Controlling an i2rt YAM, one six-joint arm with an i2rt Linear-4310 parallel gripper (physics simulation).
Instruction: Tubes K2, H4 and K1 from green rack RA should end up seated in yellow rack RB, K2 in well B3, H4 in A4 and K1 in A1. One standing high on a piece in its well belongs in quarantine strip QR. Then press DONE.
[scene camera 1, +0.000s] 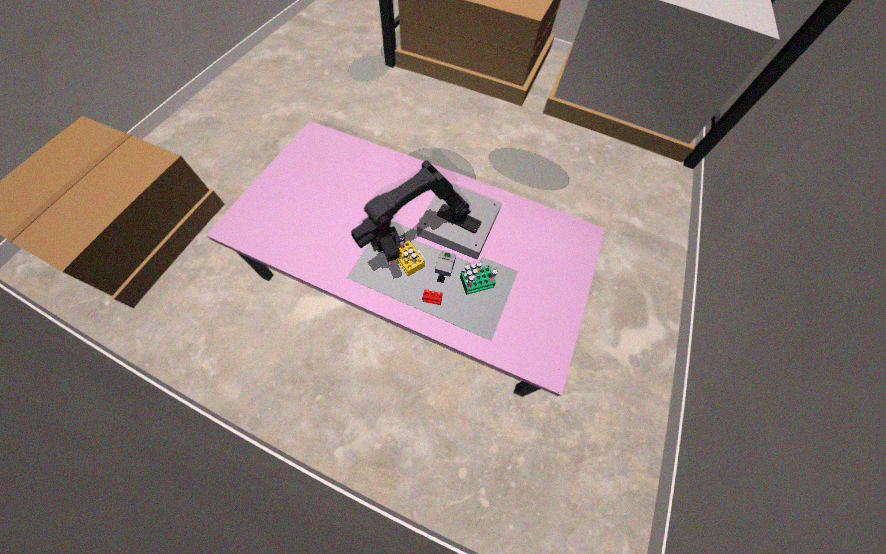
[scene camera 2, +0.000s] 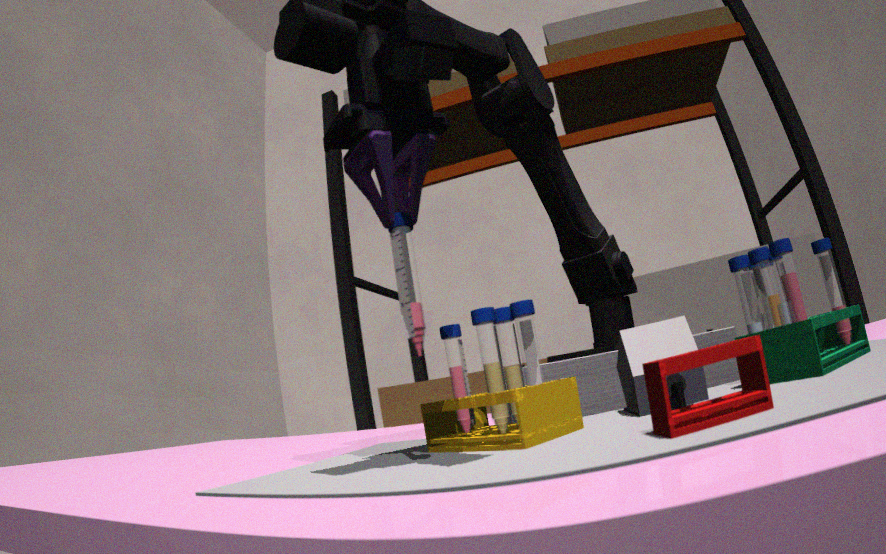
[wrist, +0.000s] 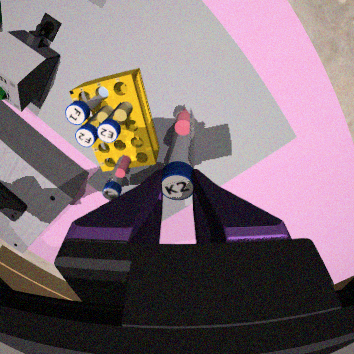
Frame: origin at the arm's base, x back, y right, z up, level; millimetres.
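Seen in the pictures: gripper, between the fingertips: (scene camera 2: 400, 226) (wrist: 177, 177); arm's base, origin of its link: (scene camera 1: 458, 219) (scene camera 2: 617, 351).
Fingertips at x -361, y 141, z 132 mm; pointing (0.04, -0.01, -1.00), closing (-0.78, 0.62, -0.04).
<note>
Pixels of each thing's top centre, then the offset from my fingertips to it. "spot": a spot on its surface instead. Level surfaces: height alone.
- tube K2, centre of its top: (wrist: 179, 183) (scene camera 2: 398, 215) dx -3, dy -1, dz +9 mm
- yellow rack RB, centre of its top: (scene camera 2: 495, 391) (wrist: 113, 128) (scene camera 1: 408, 255) dx +92, dy -30, dz -150 mm
- tube E2, a spot on its surface: (wrist: 108, 130) spot: dx +55, dy -40, dz -75 mm
- separate pink-filled tube, centre of its top: (scene camera 2: 449, 326) (wrist: 110, 193) dx +116, dy +14, dz -75 mm
- Green rack RA, centre of its top: (scene camera 2: 799, 320) (scene camera 1: 478, 277) dx +142, dy -344, dz -150 mm
- Red strip QR, centre of its top: (scene camera 2: 700, 349) (scene camera 1: 432, 295) dx -22, dy -211, dz -150 mm
- grey box, centre of its top: (scene camera 2: 648, 324) (scene camera 1: 446, 257) dx +147, dy -186, dz -116 mm
- green button, centre of its top: (scene camera 1: 447, 253) dx +168, dy -181, dz -125 mm
- grey mat, height of its surface: dz -200 mm
- pink table, height of its surface: dz -203 mm
My gripper (scene camera 1: 392, 258) (scene camera 2: 400, 222) (wrist: 177, 177) is shut on the blue cap of tube K2 (scene camera 2: 405, 280) (wrist: 177, 188). K2 has pink liquid, hangs tip down and is above and beside yellow rack RB (scene camera 1: 411, 265) (scene camera 2: 552, 412) (wrist: 144, 112), clear of it. In the wrist view, K2 is right of the rack. RB holds tube E2 (wrist: 108, 130), two other capped tubes near it and a separate pink-filled tube (scene camera 2: 458, 378) (wrist: 120, 173), its label unreadable. Green rack RA (scene camera 1: 480, 284) (scene camera 2: 788, 352) holds several tubes; their labels, including H4 and K1, cannot be read. Red strip QR (scene camera 1: 431, 297) (scene camera 2: 659, 405) shows no tubes.
A grey box (scene camera 1: 444, 265) (scene camera 2: 658, 347) (wrist: 20, 67) with a green button (scene camera 1: 447, 254) (wrist: 2, 93) stands between the yellow and green racks. The arm's grey base plate (scene camera 1: 486, 215) lies behind them. The racks stand on a grey mat (scene camera 1: 392, 287) on the pink table (scene camera 1: 280, 189).
</note>
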